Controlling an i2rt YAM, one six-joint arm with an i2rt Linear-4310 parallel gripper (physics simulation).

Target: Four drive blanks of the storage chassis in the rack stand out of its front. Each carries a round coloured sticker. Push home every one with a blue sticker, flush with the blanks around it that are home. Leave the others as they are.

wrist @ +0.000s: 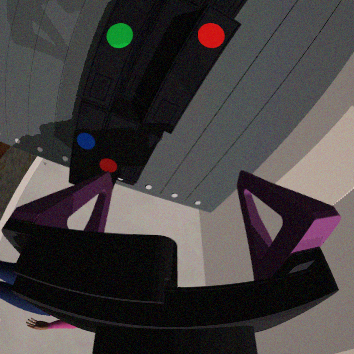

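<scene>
The dark storage chassis runs from the top of the view down to the lower left of centre. A blank with a green sticker is at its upper left. A blank with a red sticker is at its upper right and stands out from its surroundings. A blue sticker is near the chassis's lower left end. A second red sticker is just below and right of it. How far the blank with the blue sticker stands out is hard to tell in the dark. My gripper is wide open and empty, its left fingertip overlapping the lower end of the chassis in view.
Grey rack panels with thin seams flank the chassis on both sides, with a row of small pale studs along their lower edge. Pale walls are beyond, below and to the right. Part of a person, with a hand, shows at the lower left.
</scene>
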